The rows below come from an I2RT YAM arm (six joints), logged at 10 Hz.
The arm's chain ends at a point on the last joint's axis. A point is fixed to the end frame.
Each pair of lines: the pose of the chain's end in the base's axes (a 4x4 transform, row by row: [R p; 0 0 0 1], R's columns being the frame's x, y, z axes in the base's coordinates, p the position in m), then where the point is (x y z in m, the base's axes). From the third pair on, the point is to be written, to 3 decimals.
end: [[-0.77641 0.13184 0.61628 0.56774], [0.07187 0.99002 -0.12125 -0.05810], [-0.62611 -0.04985 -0.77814 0.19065], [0 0 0 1]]
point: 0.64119 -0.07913 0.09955
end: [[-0.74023 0.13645 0.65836 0.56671], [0.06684 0.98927 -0.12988 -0.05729], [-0.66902 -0.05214 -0.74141 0.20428], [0 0 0 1]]
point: 0.64507 -0.07934 0.11762
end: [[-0.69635 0.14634 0.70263 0.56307], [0.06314 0.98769 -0.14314 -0.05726], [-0.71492 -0.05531 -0.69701 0.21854], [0 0 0 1]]
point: 0.647 -0.081 0.137
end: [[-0.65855 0.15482 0.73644 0.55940], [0.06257 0.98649 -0.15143 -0.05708], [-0.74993 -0.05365 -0.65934 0.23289], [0 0 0 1]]
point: 0.647 -0.082 0.156
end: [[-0.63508 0.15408 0.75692 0.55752], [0.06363 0.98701 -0.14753 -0.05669], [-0.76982 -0.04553 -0.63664 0.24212], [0 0 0 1]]
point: 0.647 -0.081 0.168
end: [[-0.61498 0.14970 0.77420 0.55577], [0.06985 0.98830 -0.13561 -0.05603], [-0.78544 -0.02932 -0.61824 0.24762], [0 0 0 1]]
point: 0.648 -0.079 0.176
